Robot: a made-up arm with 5 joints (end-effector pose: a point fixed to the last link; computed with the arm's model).
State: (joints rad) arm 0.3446 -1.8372 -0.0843 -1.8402 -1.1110
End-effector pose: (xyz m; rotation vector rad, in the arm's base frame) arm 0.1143 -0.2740 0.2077 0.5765 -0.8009 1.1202
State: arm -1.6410 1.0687 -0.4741 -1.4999 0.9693
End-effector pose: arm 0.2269 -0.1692 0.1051 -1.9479 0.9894 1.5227
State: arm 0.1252 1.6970 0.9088 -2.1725 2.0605
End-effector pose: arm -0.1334 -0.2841 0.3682 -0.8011 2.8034 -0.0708
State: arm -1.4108 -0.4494 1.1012 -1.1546 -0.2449
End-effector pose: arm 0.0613 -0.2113 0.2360 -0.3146 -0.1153 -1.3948
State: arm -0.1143 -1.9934 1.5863 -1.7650 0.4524
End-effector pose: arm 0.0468 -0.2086 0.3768 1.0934 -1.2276 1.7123
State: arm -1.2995 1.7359 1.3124 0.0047 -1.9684
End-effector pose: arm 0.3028 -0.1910 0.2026 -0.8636 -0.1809 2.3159
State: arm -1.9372 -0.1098 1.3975 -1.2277 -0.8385
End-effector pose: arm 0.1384 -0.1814 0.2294 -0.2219 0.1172 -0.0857
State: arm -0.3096 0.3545 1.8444 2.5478 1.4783
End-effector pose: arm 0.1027 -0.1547 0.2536 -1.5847 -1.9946 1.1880
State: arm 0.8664 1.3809 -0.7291 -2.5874 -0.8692
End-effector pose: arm -0.2017 -0.2876 0.2277 1.1059 1.7666 1.7394
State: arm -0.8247 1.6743 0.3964 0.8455 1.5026
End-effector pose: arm 0.2423 -0.1744 0.2031 1.4854 0.4332 -0.3564
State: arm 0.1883 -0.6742 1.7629 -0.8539 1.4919
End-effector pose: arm -0.1200 -0.1993 0.3343 1.0951 0.6465 1.8328
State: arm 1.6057 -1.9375 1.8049 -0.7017 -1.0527
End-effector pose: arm -0.0109 -0.1839 0.3218 -0.7331 1.0727 1.8204
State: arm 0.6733 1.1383 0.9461 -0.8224 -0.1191
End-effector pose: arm -0.1658 -0.2970 0.3973 -1.1815 -0.6797 -1.2915
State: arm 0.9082 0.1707 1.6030 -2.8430 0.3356
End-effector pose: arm 0.0049 -0.1878 0.3829 2.7166 -0.4511 0.2497
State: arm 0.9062 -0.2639 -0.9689 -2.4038 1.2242
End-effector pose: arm -0.1249 -0.2661 0.1609 0.5694 0.7314 -1.7697
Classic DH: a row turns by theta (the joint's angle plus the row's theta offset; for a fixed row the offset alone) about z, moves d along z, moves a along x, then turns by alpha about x. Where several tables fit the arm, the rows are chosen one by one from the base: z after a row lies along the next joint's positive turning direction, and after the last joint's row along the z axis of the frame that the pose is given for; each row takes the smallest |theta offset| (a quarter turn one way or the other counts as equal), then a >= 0, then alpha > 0; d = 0 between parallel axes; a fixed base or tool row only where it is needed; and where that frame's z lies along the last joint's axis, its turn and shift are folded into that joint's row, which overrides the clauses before.
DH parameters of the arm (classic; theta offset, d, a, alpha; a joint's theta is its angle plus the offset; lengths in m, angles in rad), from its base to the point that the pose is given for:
base (fixed): 1.0704 0.1561 -0.1014 -2.6573
joint 1: 0.2471 -0.3208 -0.1098 2.4565
joint 2: 0.915 -0.2084 0.0043 1.7355
joint 3: 0.0294 -0.0198 0.0317 -1.3167
joint 4: 1.4287 -0.0327 0.0906 -1.8201
joint 5: -1.4039 0.0398 0.0124 -2.5684
tool (fixed): -0.7608 -0.0462 0 0

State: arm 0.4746 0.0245 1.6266 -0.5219 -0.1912
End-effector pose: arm -0.1581 -0.2330 0.3157 -0.4959 0.0861 -2.4294
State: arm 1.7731 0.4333 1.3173 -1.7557 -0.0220
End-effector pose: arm -0.0401 -0.0175 0.4136 2.0288 -0.4885 1.0489
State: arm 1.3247 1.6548 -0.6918 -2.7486 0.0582
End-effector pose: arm -0.2498 -0.1774 0.2778 0.8975 1.8760 0.4957
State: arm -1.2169 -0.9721 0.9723 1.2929 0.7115
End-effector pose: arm 0.1877 -0.1196 0.1429 2.1619 0.2464 -1.8806
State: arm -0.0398 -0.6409 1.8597 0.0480 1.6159
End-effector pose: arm -0.0877 -0.2216 0.2067 0.0989 0.2397 2.0410
